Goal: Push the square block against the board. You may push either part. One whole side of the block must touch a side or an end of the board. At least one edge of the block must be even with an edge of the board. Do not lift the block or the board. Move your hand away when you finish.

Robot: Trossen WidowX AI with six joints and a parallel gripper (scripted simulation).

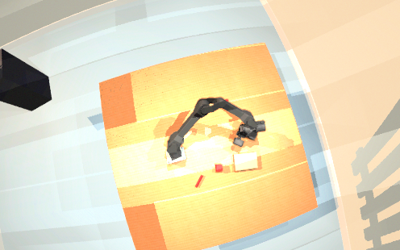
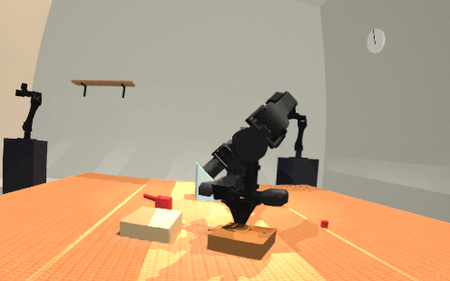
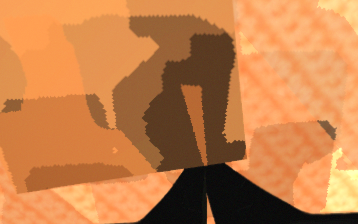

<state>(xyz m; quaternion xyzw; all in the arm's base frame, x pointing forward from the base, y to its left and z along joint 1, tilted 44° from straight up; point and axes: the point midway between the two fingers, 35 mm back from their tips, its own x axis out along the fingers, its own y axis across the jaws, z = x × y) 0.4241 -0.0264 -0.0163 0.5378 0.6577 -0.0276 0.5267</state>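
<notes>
Right now the board is 40 mm behind my gripper tip, 180 mm to the right of it and 10 mm above it. From my gripper tip the other things lie so: small red cube: 10 mm ahead, 230 mm to the left; then square block: 70 mm ahead, 20 mm to the right, 10 mm above; then thin red stick: 360 mm behind, 170 mm to the right.
</notes>
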